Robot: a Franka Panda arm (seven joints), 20 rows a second.
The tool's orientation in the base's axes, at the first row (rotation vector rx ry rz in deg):
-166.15 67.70 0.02
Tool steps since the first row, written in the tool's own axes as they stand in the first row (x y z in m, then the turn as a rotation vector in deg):
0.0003 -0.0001 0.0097 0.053 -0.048 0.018
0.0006 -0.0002 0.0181 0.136 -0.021 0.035
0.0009 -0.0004 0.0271 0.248 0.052 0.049
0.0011 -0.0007 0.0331 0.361 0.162 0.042
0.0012 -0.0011 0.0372 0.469 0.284 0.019
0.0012 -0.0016 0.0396 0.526 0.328 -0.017
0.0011 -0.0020 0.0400 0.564 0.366 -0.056
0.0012 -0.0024 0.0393 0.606 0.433 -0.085
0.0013 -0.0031 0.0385 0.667 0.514 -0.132
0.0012 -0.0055 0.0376 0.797 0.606 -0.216
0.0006 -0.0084 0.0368 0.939 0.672 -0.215
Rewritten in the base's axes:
0.0003 0.0000 -0.0097 0.072 -0.003 -0.018
0.0006 -0.0001 -0.0181 0.112 -0.080 -0.035
0.0010 -0.0001 -0.0271 0.141 -0.210 -0.050
0.0014 0.0000 -0.0331 0.145 -0.368 -0.045
0.0018 0.0003 -0.0372 0.137 -0.531 -0.024
0.0021 0.0007 -0.0396 0.147 -0.602 0.012
0.0023 0.0010 -0.0400 0.147 -0.656 0.050
0.0027 0.0013 -0.0393 0.131 -0.734 0.078
0.0032 0.0017 -0.0385 0.117 -0.835 0.124
0.0048 0.0035 -0.0376 0.146 -0.992 0.207
0.0064 0.0059 -0.0367 0.201 -1.139 0.205

